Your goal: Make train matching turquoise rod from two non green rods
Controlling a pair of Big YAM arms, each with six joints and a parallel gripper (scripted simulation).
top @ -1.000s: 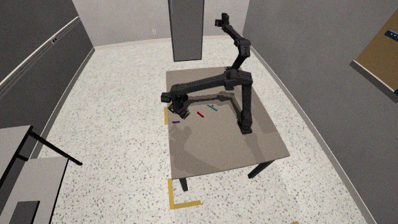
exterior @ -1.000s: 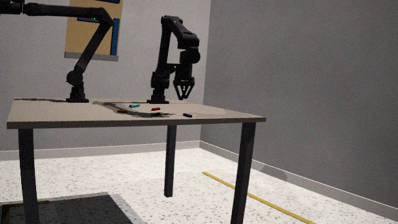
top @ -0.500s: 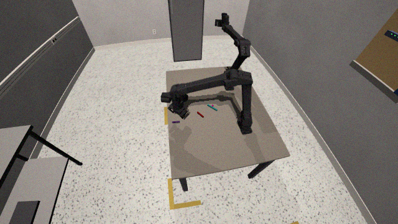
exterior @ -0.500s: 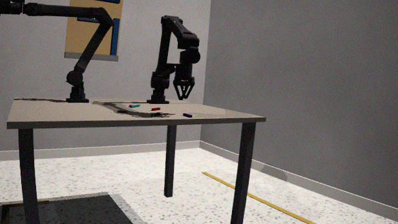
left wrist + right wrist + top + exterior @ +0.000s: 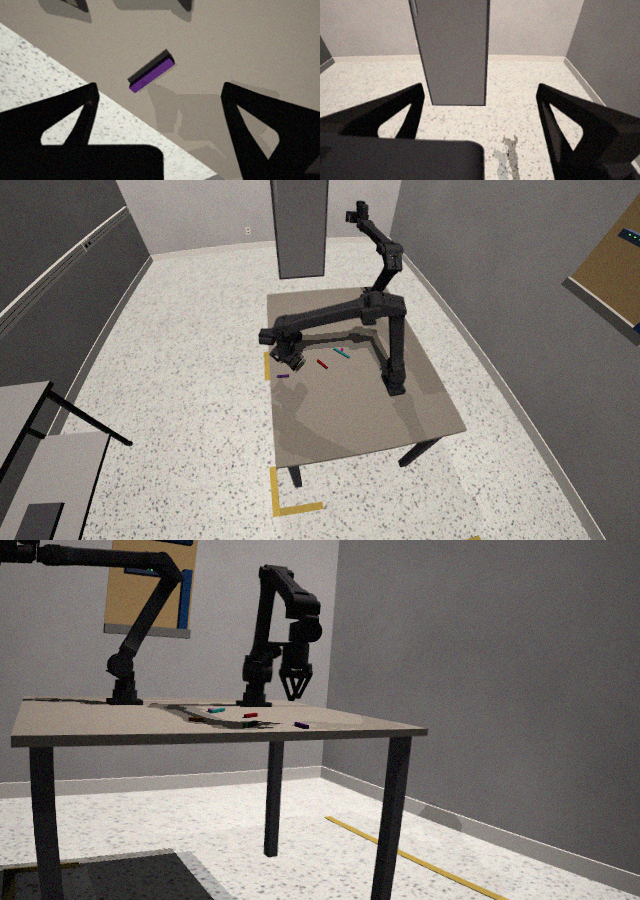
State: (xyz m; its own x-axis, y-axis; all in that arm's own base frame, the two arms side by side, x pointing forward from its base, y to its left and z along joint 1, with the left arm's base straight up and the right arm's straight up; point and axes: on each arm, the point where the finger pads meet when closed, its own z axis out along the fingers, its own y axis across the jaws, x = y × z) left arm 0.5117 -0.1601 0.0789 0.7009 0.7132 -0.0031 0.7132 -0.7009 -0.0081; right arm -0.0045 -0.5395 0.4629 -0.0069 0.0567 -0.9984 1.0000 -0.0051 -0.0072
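The purple rod is 7 cm below my left hand, 2 cm ahead of it and 1 cm to the left of it. The rest, counted from my left hand: red rod: 18 cm behind, 7 cm below, 4 cm to the right; then orange rod: 24 cm to the right, 9 cm behind, 7 cm below; then green rod: 12 cm to the right, 7 cm below.
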